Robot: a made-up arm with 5 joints.
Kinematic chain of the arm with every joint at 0, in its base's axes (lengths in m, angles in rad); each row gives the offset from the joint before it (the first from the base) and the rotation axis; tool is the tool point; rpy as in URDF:
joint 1: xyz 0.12 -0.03 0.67 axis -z
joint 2: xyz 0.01 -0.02 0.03 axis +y
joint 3: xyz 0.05 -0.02 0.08 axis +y
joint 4: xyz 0.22 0.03 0 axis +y
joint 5: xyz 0.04 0 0.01 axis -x
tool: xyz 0.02 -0.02 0 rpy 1.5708 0 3.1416
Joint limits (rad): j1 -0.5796..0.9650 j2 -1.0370..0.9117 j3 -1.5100..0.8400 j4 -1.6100..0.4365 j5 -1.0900..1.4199
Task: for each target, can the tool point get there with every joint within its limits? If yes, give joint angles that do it. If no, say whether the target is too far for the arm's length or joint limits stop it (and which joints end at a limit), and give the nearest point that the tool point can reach.
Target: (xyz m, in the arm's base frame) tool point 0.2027 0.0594 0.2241
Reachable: no: too far | nearest point 0.2211 0.0206 0.4226 | short by 0.203 m
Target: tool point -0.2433 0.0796 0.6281
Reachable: no: joint limits stop it (at a limit: joint 2, joint 3, joint 5) | nearest point -0.1192 0.0422 0.8492 | short by 0.256 m
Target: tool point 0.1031 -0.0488 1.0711
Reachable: yes | joints 0.6096 -0.7662 -0.7327 -0.2815 -0.7137
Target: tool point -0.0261 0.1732 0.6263
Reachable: no: joint limits stop it (at a limit: joint 1, joint 2, joint 3, joint 5) | nearest point -0.0182 0.1466 0.8405 | short by 0.216 m
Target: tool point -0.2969 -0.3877 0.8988
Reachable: no: too far | nearest point -0.1057 -0.1999 0.9053 | short by 0.268 m
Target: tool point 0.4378 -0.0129 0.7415
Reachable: yes | joints -0.1206 0.1176 0.2585 -0.7969 0.9729
